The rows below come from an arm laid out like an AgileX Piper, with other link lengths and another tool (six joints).
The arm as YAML. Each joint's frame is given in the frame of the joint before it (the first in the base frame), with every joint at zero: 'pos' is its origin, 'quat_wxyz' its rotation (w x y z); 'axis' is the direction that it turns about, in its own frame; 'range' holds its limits. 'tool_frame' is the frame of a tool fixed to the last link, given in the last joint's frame.
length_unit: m
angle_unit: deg
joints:
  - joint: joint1
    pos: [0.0, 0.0, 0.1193]
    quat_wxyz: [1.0, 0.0, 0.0, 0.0]
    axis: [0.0, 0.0, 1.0]
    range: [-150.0, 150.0]
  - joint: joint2
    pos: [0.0, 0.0, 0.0]
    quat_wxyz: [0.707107, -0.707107, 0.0, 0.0]
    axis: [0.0, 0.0, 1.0]
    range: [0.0, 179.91]
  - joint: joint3
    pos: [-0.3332, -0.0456, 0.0]
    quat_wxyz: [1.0, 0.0, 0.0, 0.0]
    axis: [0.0, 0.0, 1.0]
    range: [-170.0, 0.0]
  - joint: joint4
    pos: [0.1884, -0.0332, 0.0]
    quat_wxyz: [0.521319, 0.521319, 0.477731, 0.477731]
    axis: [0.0, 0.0, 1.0]
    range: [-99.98, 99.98]
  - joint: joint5
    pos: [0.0, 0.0, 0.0]
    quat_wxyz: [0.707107, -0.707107, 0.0, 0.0]
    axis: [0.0, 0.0, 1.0]
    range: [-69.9, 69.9]
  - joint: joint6
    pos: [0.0, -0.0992, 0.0]
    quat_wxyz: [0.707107, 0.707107, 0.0, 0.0]
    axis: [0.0, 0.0, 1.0]
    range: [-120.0, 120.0]
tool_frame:
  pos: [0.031, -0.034, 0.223]
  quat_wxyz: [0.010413, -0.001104, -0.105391, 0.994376]
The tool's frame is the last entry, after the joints.
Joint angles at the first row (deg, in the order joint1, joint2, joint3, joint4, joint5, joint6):
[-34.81 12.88 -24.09 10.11 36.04 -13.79]
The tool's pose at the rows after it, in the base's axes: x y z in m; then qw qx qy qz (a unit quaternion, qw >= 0):
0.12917 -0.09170 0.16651 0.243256 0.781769 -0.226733 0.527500
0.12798 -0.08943 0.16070 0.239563 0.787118 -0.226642 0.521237
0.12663 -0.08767 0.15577 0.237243 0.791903 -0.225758 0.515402
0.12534 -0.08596 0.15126 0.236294 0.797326 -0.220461 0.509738
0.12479 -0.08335 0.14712 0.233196 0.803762 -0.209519 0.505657
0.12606 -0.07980 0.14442 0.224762 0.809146 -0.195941 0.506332
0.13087 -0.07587 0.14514 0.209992 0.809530 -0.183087 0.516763
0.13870 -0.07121 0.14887 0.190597 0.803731 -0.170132 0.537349
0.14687 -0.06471 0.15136 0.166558 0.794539 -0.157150 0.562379
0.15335 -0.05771 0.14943 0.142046 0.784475 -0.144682 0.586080
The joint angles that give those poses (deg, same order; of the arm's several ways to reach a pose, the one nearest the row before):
[-34.81 12.88 -23.63 10.48 36.67 -13.83]
[-34.81 12.88 -23.43 10.63 37.50 -13.86]
[-34.80 12.88 -23.30 10.64 38.27 -13.93]
[-34.51 12.88 -23.18 10.52 39.03 -14.28]
[-33.38 12.88 -23.06 10.13 39.71 -14.51]
[-31.11 12.88 -22.85 9.46 39.85 -13.92]
[-27.70 12.76 -22.20 8.68 38.51 -12.25]
[-23.49 12.15 -20.84 7.88 35.60 -9.96]
[-18.88 10.79 -18.57 7.06 31.89 -7.32]
[-14.44 8.73 -15.32 6.08 27.87 -4.70]

